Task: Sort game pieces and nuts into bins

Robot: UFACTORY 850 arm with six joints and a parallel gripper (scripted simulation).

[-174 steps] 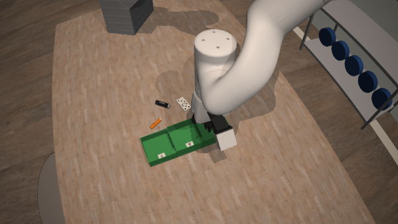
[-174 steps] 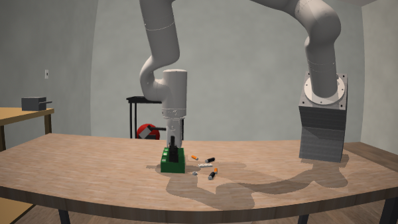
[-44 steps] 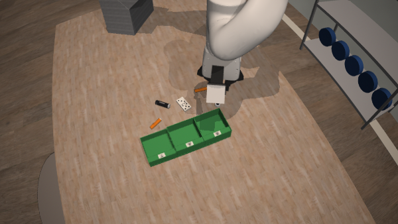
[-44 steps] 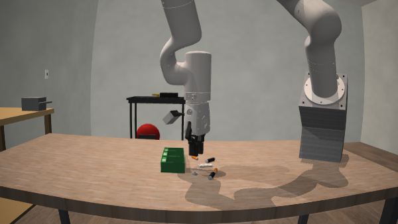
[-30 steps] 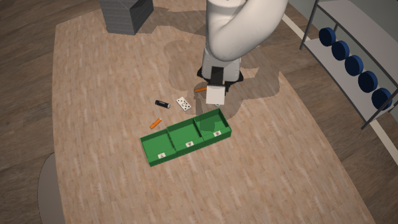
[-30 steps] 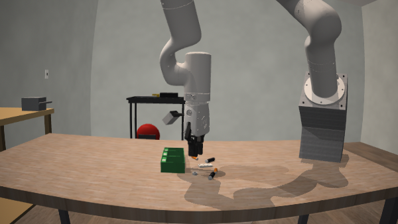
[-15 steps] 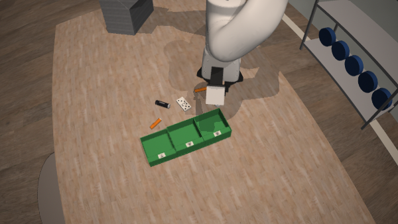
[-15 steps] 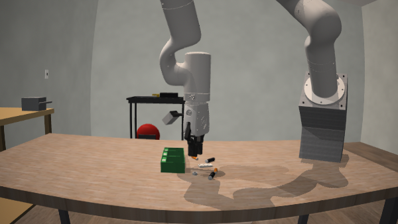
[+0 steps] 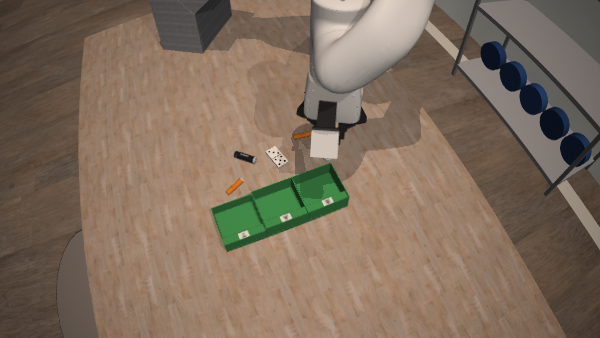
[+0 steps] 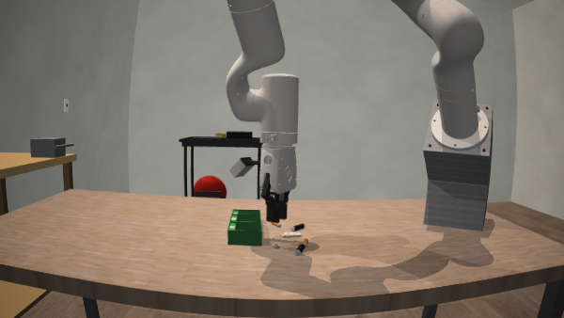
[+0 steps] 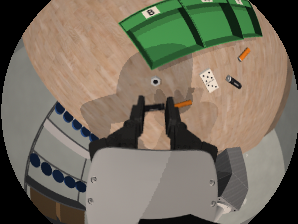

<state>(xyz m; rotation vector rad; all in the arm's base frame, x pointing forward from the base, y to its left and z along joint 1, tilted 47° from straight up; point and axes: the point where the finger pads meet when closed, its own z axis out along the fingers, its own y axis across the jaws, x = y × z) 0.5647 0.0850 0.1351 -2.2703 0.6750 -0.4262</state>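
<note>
Right now the grey nut is 90 mm below my hand. Also, from my hand: orange battery: 200 mm to the right, 90 mm below, 20 mm ahead; then green three-compartment bin row: 130 mm to the right, 90 mm ahead, 70 mm below; then white domino: 100 mm to the right, 90 mm below, 30 mm behind.
</note>
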